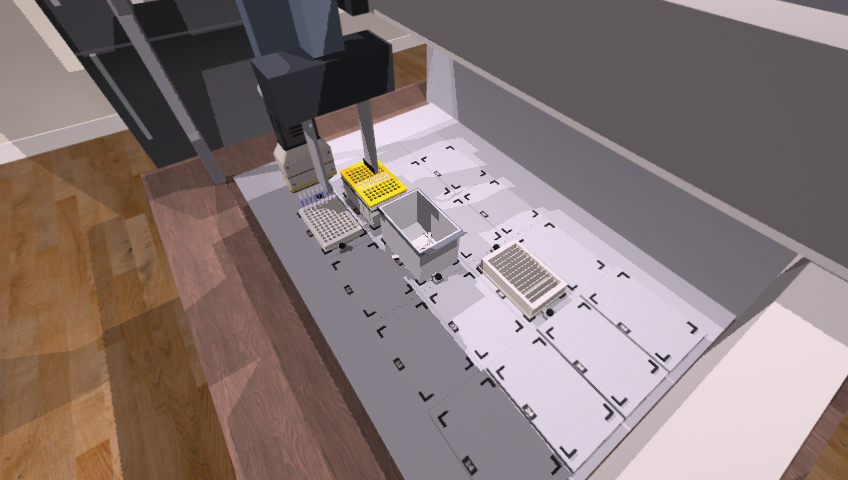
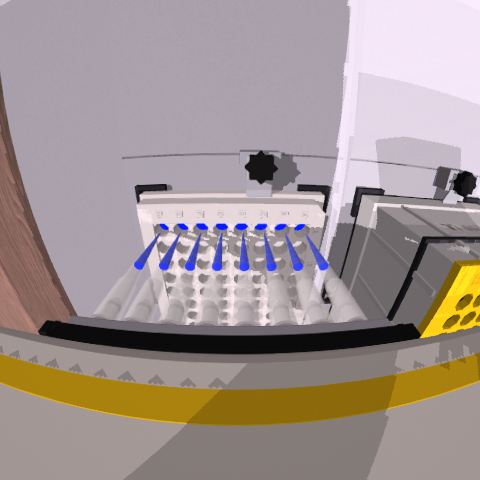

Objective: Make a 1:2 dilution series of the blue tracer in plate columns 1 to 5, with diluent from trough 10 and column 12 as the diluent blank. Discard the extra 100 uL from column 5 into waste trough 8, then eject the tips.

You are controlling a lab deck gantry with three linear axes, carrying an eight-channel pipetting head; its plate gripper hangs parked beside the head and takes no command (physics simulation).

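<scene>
The eight-channel head is low over the plate. It carries eight clear tips with blue liquid in their lower ends. The tip points are close to the end column of wells, which shows blue. I cannot tell whether they are inside the wells. The other visible wells show no blue. The diluent and waste trough block stands to the right; its liquids cannot be made out. My plate gripper hangs beside the head, its two long fingers apart and empty.
A yellow tip rack stands next to the plate, close to one gripper finger. A deep grey bin with loose white tips inside stands between the rack and the trough block. Black clamp knobs stand at the holders' edges.
</scene>
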